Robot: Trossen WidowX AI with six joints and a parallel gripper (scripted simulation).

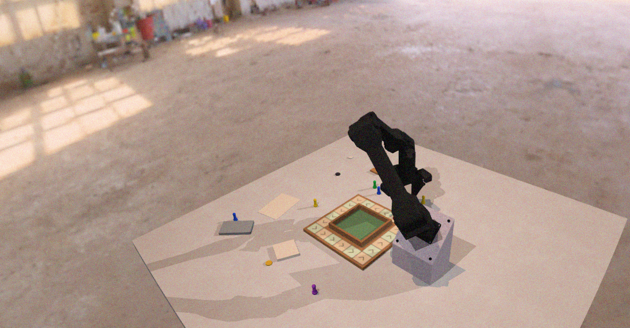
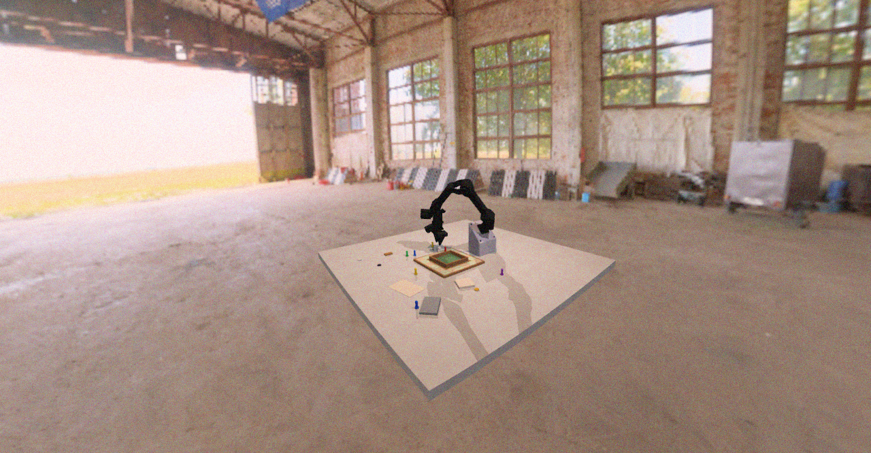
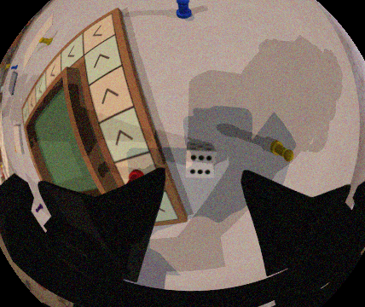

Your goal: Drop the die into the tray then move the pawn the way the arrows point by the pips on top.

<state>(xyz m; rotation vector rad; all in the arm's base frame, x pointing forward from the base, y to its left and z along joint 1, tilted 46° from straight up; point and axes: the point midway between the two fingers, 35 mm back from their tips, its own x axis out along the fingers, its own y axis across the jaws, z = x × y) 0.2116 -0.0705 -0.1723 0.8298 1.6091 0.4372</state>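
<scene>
Right now my gripper tip is 40 mm above the white die. Also, from my gripper tip: green dice tray 60 mm ahead, 180 mm to the left, 40 mm below; then green pawn 200 mm ahead, 50 mm to the right, 30 mm below; then red pawn 10 mm behind, 70 mm to the left, 20 mm below.
</scene>
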